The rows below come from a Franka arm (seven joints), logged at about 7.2 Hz.
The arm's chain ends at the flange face. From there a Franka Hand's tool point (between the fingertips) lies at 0.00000 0.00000 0.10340 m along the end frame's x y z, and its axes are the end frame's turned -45 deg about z.
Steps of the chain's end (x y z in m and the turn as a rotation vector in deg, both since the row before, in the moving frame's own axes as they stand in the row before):
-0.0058, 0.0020, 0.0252, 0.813, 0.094, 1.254
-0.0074, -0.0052, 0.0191, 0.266, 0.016, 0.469
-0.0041, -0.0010, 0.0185, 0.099, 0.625, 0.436
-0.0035, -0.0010, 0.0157, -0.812, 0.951, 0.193
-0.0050, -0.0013, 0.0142, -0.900, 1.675, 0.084
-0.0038, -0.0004, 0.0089, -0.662, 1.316, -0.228
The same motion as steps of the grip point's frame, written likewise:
-0.0043, -0.0036, 0.0252, 0.508, 0.641, 1.254
-0.0012, -0.0092, 0.0191, 0.177, 0.199, 0.469
-0.0013, -0.0029, 0.0185, -0.372, 0.512, 0.436
-0.0016, -0.0009, 0.0157, -1.247, 0.098, 0.193
-0.0016, -0.0012, 0.0141, -1.821, 0.548, 0.084
-0.0016, -0.0004, 0.0089, -1.399, 0.462, -0.228

